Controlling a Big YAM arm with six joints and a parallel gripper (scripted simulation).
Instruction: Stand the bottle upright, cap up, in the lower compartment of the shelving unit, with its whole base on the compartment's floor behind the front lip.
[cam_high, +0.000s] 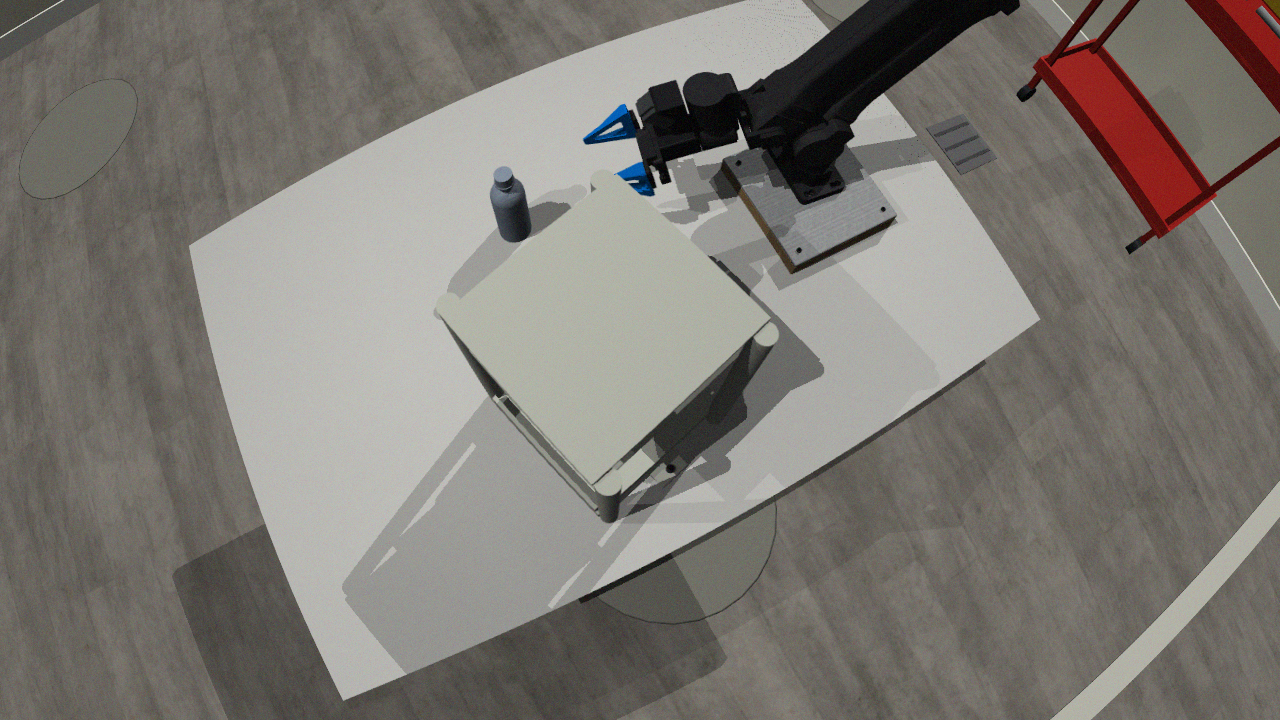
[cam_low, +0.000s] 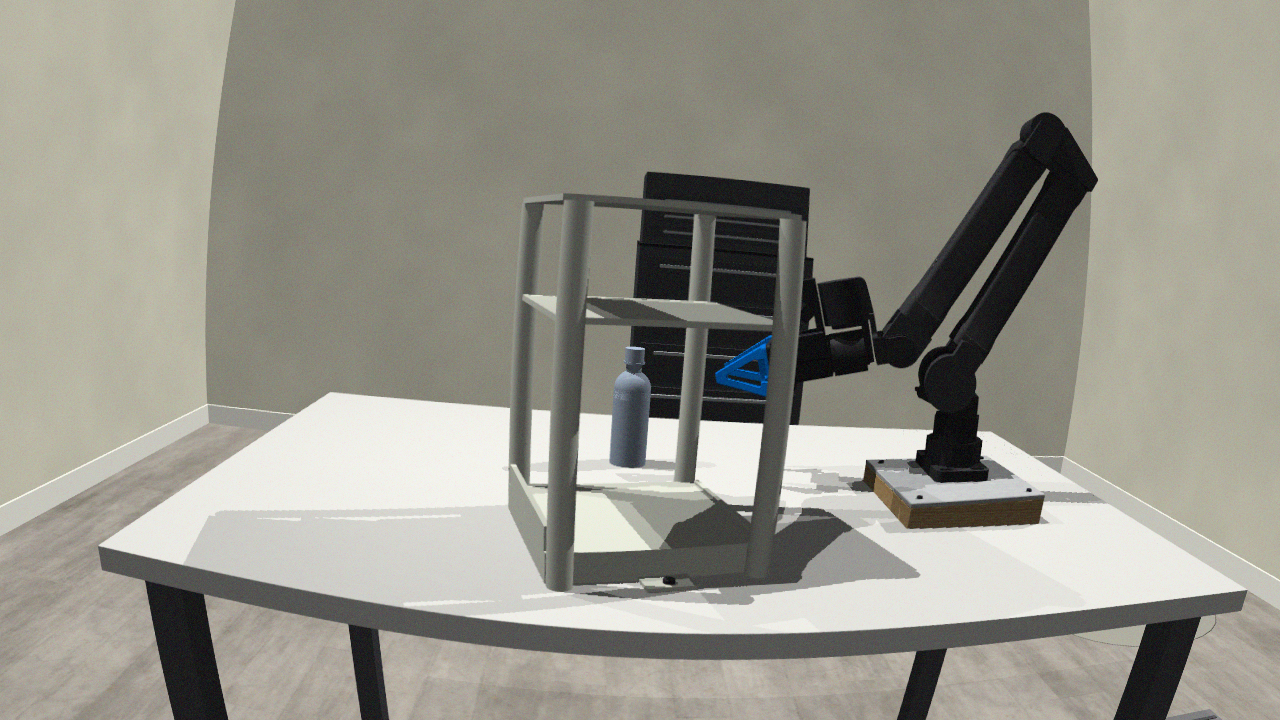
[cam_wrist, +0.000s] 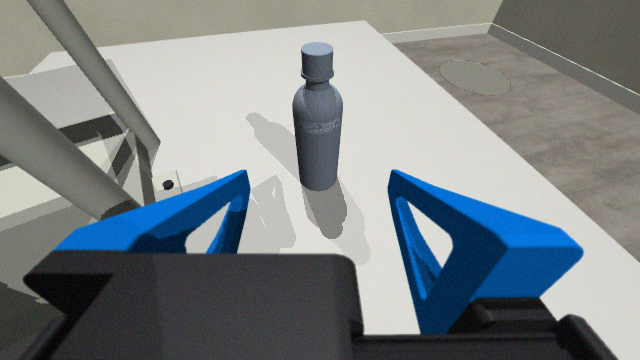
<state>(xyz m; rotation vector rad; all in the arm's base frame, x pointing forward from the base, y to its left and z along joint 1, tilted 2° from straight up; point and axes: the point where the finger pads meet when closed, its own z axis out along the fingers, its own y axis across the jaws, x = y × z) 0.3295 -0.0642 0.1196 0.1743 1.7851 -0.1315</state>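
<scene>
The grey bottle lies 13 cm ahead of my hand, 2 cm to the right of it and 4 cm below it. From my hand the other things lie so: shelving unit 10 cm ahead, 29 cm to the left, 3 cm above.
</scene>
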